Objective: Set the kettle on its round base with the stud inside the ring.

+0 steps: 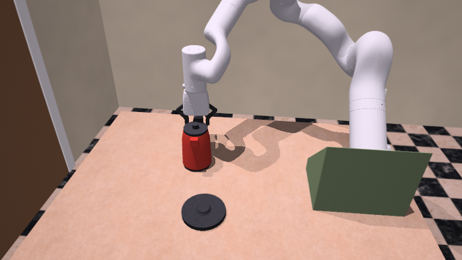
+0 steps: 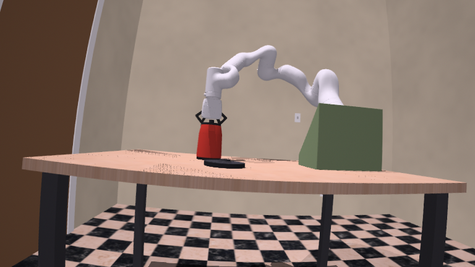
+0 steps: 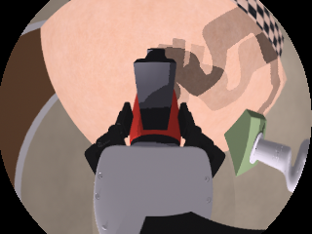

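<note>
The red kettle lies 30 mm to the left of my hand and 50 mm below it. Round my hand: round kettle base (40 mm behind, 330 mm to the left, 140 mm below).
</note>
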